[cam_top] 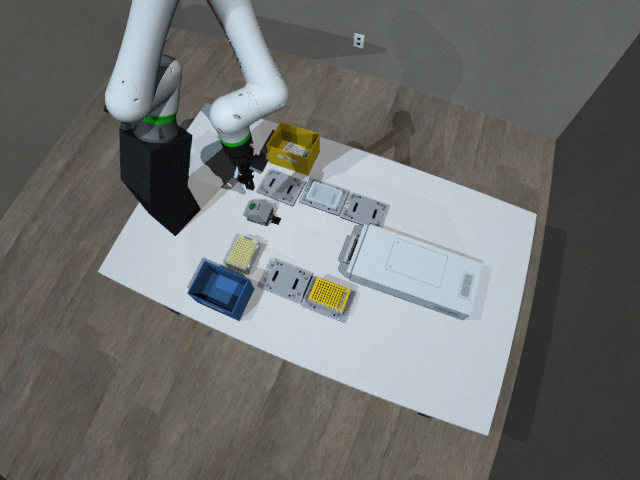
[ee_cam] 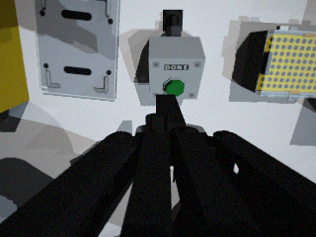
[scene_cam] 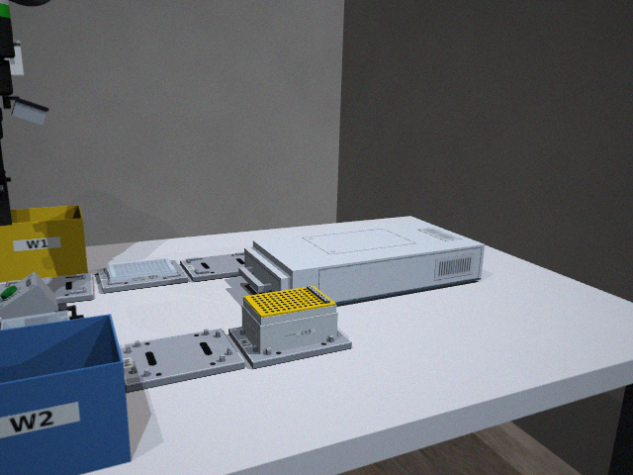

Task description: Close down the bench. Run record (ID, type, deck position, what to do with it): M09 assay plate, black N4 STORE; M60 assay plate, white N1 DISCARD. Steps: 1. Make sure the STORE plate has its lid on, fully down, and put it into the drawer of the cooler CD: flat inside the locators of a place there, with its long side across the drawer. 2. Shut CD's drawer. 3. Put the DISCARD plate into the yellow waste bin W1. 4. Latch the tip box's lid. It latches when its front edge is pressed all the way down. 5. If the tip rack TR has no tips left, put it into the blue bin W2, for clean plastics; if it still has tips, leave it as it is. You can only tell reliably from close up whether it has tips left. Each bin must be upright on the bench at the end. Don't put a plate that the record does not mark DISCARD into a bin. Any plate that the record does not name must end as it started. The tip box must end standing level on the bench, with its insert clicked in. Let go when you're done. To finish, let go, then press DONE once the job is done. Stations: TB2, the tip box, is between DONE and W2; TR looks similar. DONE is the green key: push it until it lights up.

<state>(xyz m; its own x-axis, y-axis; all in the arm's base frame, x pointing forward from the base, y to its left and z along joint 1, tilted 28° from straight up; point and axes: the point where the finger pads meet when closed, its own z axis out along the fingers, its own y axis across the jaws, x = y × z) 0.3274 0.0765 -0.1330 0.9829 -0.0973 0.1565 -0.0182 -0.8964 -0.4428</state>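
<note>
My gripper is now 14 cm above the green done key and 2 cm to the left of it. Also, from my hand: yellow insert (20 cm to the right, 15 cm below, 2 cm ahead); yellow bin W1 (28 cm to the left, 17 cm below, 6 cm ahead); deck nest (20 cm below, 13 cm to the left, 6 cm ahead).
</note>
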